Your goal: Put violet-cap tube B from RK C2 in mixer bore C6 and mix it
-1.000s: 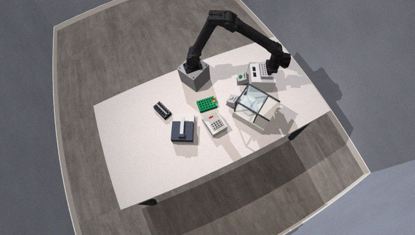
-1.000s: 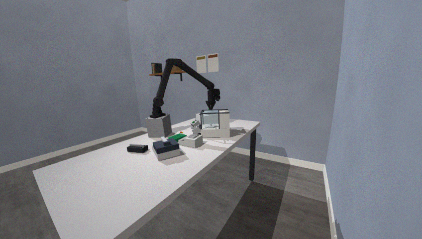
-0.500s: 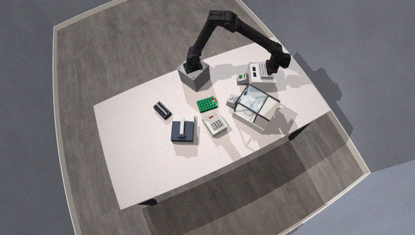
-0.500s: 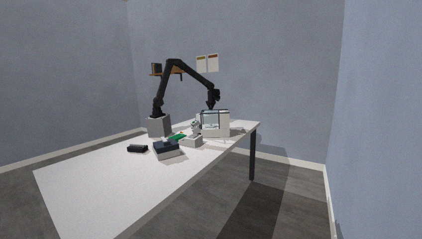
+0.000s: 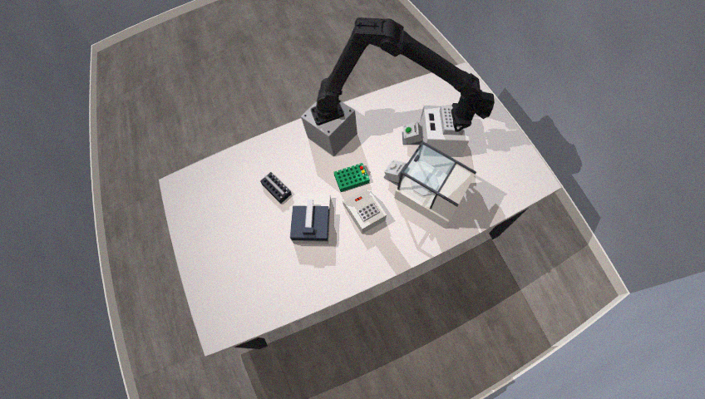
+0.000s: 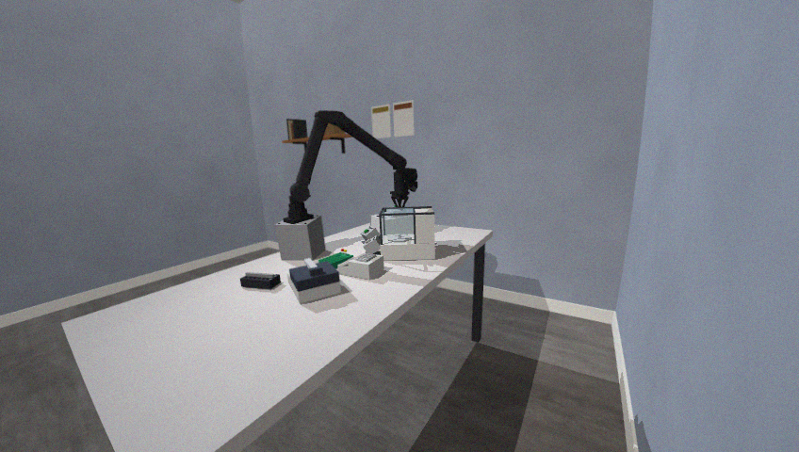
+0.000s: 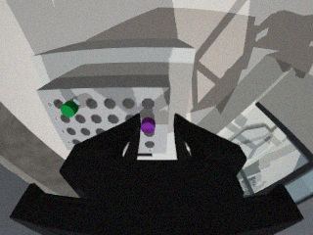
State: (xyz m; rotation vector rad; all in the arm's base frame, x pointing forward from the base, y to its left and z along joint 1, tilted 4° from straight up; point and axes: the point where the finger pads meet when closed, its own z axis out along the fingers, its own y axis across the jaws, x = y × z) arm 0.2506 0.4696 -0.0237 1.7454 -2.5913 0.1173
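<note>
My hand is 20 mm above the violet-capped tube B and 10 mm past it. From my hand the other things lie so: green start key 150 mm to the right, 120 mm behind, 110 mm below; then grey bore block 50 mm behind, 30 mm below, 10 mm to the left; then yellow-capped tube 410 mm to the right, 150 mm below, 10 mm behind.
</note>
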